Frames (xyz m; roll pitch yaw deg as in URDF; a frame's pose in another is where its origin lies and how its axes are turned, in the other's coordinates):
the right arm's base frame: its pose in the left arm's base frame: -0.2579 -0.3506 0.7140 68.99 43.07 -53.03
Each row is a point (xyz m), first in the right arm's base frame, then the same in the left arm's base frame.
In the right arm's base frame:
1: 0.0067 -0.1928 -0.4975
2: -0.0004 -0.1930 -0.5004
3: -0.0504 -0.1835 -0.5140
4: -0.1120 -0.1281 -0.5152
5: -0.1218 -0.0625 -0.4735
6: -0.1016 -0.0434 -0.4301
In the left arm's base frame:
1: -0.0863 0.0787 0.4476
2: -0.0878 0.0851 0.4516
3: -0.0953 0.1218 0.4887
4: -0.0845 0.1424 0.5682
5: -0.0698 0.0973 0.6305
6: -0.0742 0.0470 0.6411

